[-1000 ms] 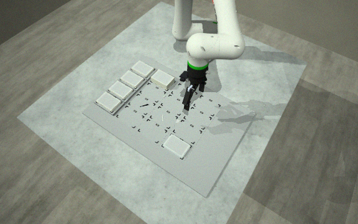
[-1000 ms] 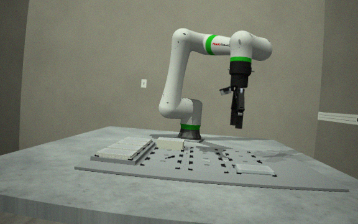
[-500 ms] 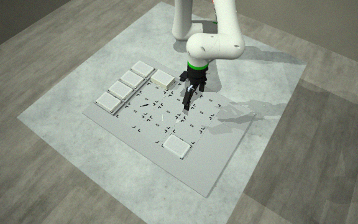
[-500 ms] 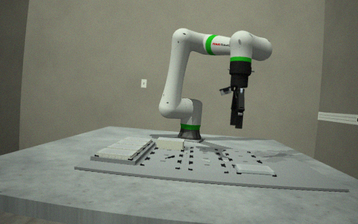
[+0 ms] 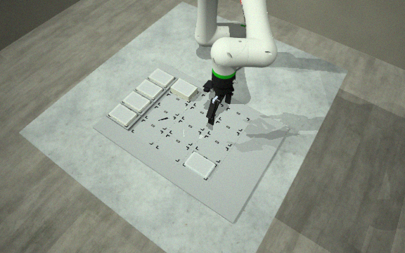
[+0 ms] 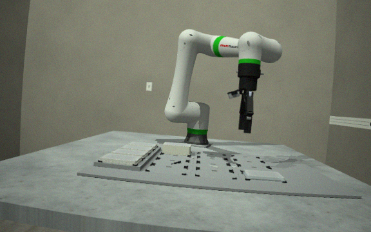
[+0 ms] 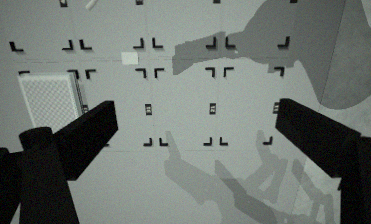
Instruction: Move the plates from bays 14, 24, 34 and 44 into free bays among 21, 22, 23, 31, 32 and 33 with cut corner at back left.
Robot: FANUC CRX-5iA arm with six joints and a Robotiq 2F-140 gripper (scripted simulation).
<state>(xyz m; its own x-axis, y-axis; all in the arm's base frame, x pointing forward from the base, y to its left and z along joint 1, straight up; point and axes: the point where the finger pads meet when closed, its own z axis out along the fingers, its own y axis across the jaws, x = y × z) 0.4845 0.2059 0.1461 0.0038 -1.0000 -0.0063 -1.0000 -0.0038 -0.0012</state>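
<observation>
The thin black stick is 12 cm ahead of my hand, 27 cm to the right of it and 14 cm below it. Round my hand: sealed deep-well block (9 cm behind, 29 cm to the right, 12 cm below); plate (22 cm ahead, 4 cm to the left, 14 cm below); white tip (13 cm ahead, 12 cm to the right, 14 cm below).
</observation>
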